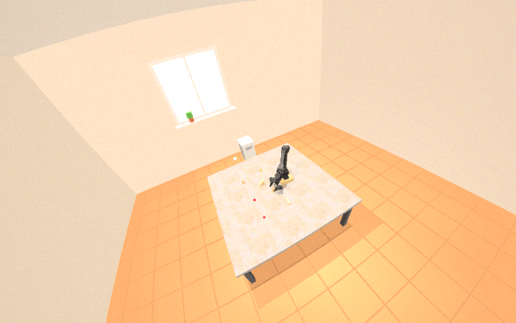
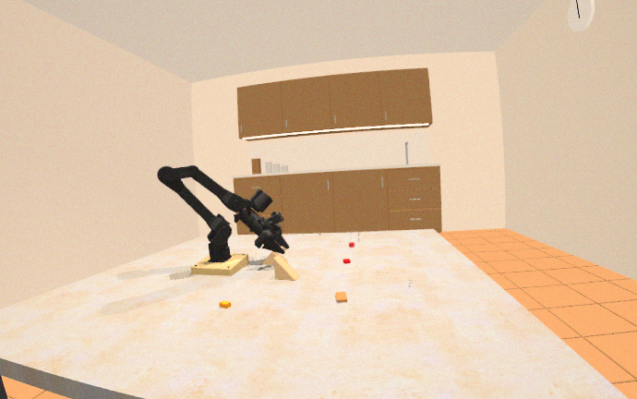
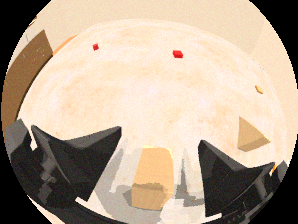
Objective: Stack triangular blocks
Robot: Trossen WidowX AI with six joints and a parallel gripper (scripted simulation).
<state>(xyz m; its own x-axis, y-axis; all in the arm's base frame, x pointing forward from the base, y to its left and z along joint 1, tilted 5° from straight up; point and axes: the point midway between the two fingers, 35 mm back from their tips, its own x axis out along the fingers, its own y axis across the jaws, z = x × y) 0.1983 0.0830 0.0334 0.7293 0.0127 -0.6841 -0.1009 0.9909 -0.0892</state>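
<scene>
The tan triangular block lies 3 cm behind my gripper tip and 1 cm below it. From my gripper tip the other things lie so: yellow piece (39 cm to the right, 4 cm below, 4 cm behind).
</scene>
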